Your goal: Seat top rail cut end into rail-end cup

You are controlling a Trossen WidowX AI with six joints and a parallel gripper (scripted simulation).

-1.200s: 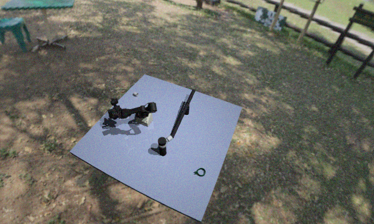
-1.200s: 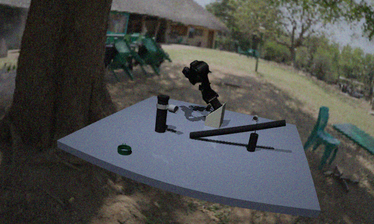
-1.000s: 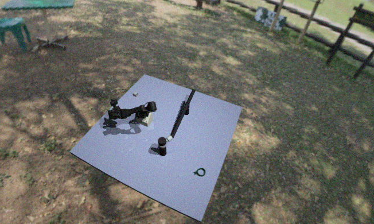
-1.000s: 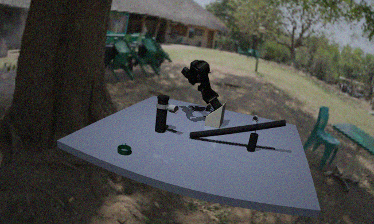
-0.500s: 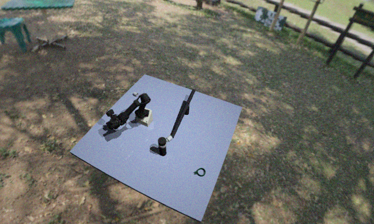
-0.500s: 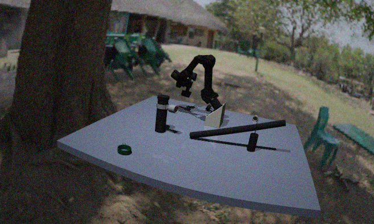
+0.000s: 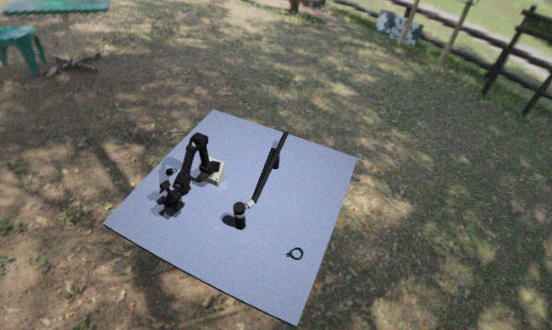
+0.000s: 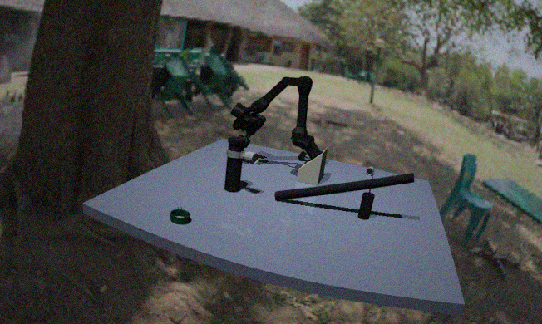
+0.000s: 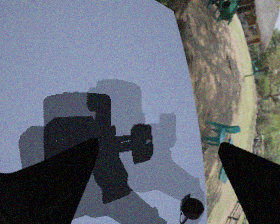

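My gripper tip is now 490 mm short of the light brace band, 90 mm to the right of it and 40 mm below it. The rest, counted from my gripper tip: short line post 590 mm to the left, 530 mm ahead; then green ring 840 mm ahead, 100 mm below, 10 mm to the right.
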